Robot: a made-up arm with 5 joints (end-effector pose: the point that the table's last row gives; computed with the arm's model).
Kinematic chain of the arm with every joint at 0, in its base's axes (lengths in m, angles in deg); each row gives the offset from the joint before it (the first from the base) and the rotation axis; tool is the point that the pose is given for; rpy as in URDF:
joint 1: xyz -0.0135 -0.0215 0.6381 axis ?
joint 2: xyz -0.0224 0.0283 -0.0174 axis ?
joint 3: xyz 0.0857 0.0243 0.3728 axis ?
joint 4: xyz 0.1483 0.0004 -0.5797 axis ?
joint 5: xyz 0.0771 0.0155 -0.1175 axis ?
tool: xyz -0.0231 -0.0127 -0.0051 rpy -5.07 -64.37 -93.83
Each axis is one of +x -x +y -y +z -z.
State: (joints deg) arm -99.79 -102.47 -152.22 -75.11 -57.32
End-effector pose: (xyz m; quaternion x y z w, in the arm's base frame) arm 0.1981 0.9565 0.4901 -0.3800 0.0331 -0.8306 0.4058
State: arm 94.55 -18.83 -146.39 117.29 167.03
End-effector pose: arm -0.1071 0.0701 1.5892 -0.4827 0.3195 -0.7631 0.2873
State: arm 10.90 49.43 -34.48 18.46 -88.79
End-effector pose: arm 0.2895 0.0828 0.0482 -0.0502 -0.2711 0.0507 0.9599
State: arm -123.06 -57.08 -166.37 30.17 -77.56
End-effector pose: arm 0.5167 0.7139 1.3140 0.6010 0.5022 -0.4948 0.3764
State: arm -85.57 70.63 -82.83 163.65 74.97
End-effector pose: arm 0.1135 -0.5281 0.2078 -0.6602 0.6841 0.2070 0.2308
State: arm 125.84 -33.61 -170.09 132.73 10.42
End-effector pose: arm 0.1680 -0.3756 1.4591 0.4901 -0.2112 -0.1606 0.8303
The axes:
joint 1: +z
joint 2: +y
joint 3: +y
joint 4: +y
joint 5: -z

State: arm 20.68 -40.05 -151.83 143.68 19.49
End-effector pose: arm -0.3502 -0.0800 1.4543 -0.0533 -0.4368 -0.7790 0.4466
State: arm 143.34 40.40 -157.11 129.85 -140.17
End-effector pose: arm -0.6996 0.4101 1.0993 -0.4557 -0.0696 -0.8874 0.0104
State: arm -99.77 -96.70 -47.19 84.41 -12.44
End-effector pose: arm 0.0447 0.0153 1.2051 0.5171 0.3787 0.7101 0.2914
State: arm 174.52 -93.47 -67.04 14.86 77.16
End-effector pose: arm 0.3027 -0.1404 1.4145 0.0733 0.6468 -0.0279 0.7586
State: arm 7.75 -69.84 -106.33 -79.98 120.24
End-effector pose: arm -0.6106 -0.0070 1.3718 0.9294 0.1577 0.1236 0.3099
